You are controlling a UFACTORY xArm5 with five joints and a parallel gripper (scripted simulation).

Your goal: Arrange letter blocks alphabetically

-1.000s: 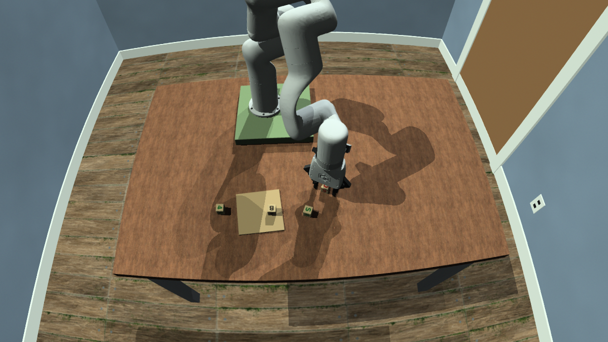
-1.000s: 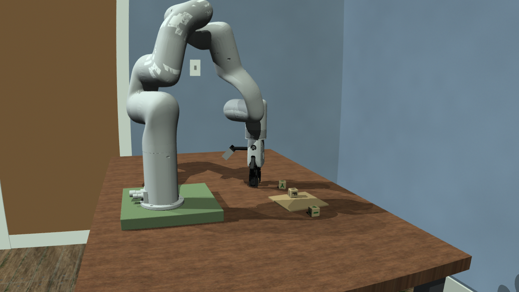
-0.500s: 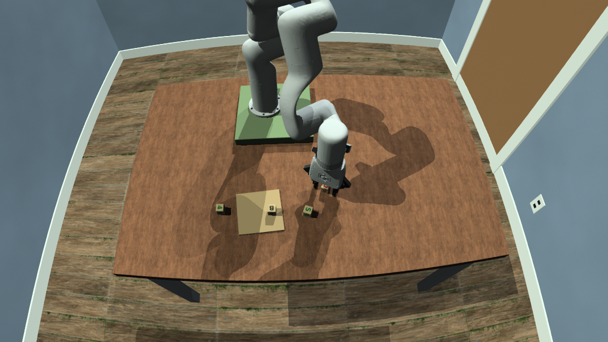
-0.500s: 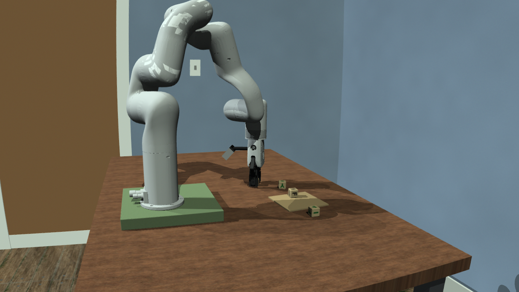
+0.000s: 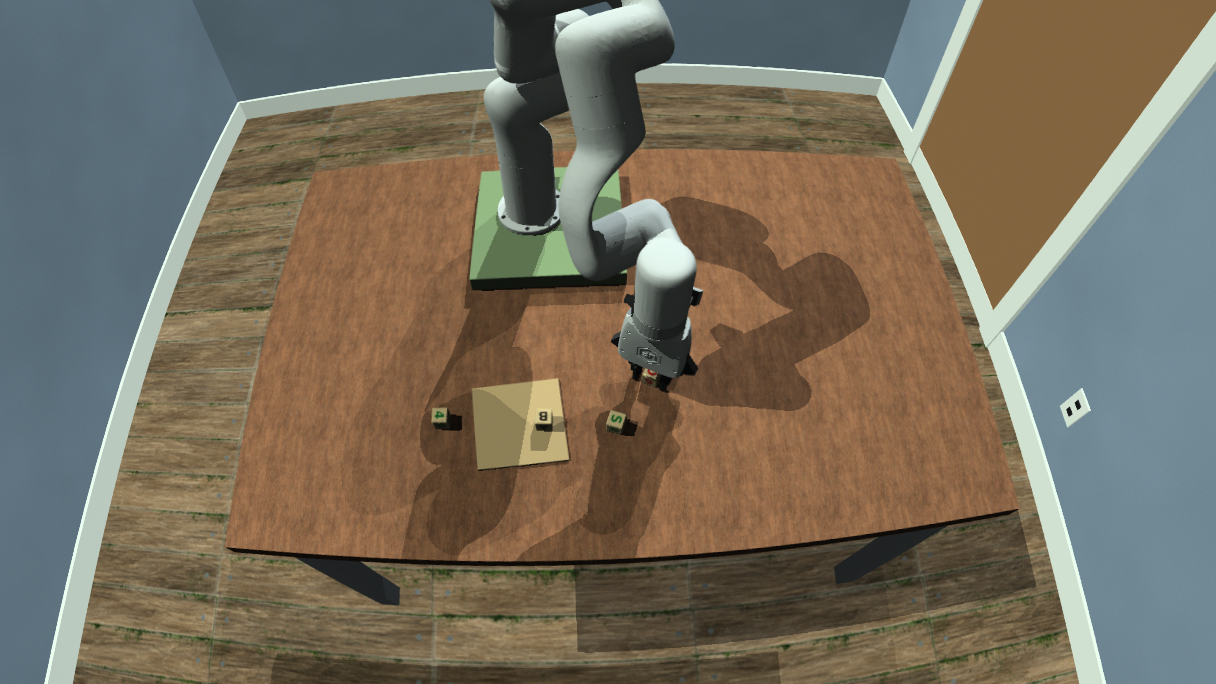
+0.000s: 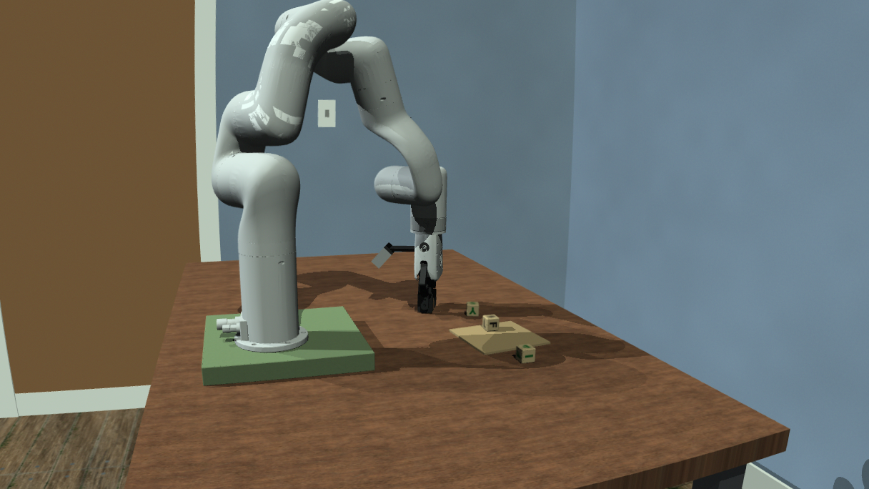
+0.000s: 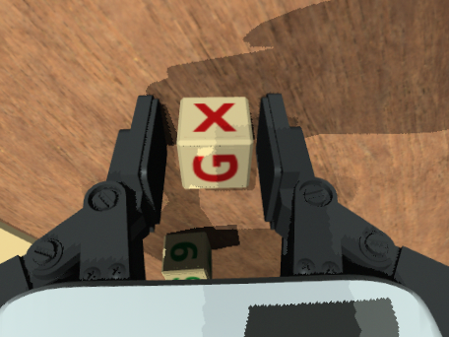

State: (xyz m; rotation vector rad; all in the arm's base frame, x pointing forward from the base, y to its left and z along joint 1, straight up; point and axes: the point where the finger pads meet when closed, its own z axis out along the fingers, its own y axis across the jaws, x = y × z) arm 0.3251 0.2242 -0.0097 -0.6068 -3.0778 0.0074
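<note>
The tan mat lies 200 mm to the right of my hand, 90 mm ahead of it and 20 mm below it. From my hand the other things lie so: cream block (330 mm to the right, 100 mm ahead, 10 mm below).
</note>
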